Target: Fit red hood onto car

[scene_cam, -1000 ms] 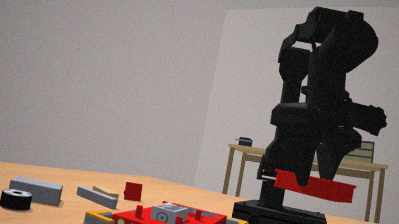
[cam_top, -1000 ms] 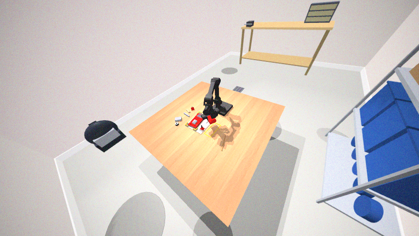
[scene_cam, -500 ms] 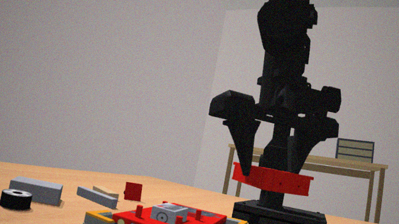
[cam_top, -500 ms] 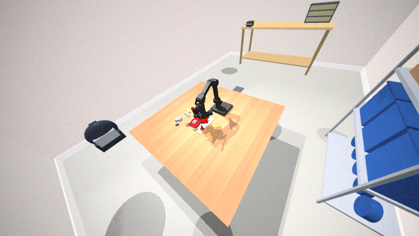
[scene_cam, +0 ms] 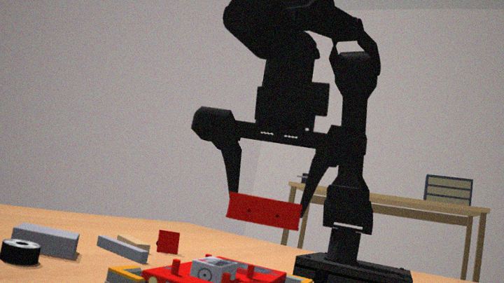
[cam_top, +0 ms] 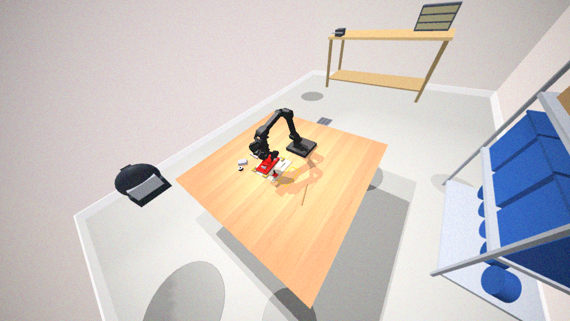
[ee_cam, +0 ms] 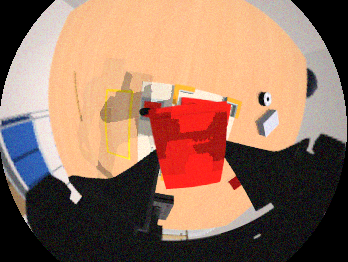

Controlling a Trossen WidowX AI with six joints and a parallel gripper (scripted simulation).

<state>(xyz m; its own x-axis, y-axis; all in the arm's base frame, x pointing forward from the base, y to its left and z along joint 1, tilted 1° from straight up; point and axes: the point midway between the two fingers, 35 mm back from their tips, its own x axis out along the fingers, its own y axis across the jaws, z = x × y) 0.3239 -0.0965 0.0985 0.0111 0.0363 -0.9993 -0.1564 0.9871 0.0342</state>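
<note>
Now: the grey engine block 8 cm below my gripper tip and 4 cm to the right of it. From my gripper tip the other things lie so: red hood: right at my gripper tip; black wheel: 24 cm to the right, 10 cm below, 9 cm ahead.
</note>
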